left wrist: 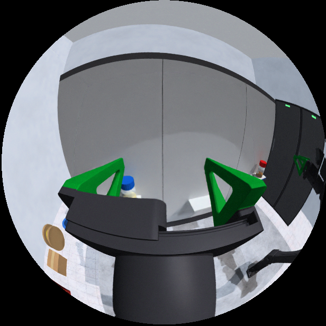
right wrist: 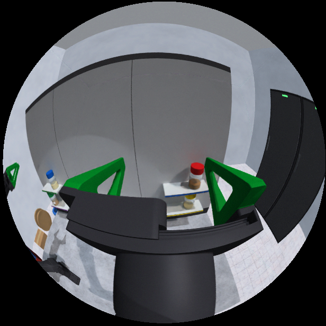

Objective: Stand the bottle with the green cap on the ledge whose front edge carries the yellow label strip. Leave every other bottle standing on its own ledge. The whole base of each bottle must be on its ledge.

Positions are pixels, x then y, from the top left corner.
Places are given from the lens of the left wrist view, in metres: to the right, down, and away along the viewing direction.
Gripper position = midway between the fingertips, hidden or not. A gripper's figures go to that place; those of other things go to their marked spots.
my left gripper (left wrist: 164, 162): 0.00, 0.00, 0.13
grey wall panel (left wrist: 121, 109): -0.13, -0.16, 0.32
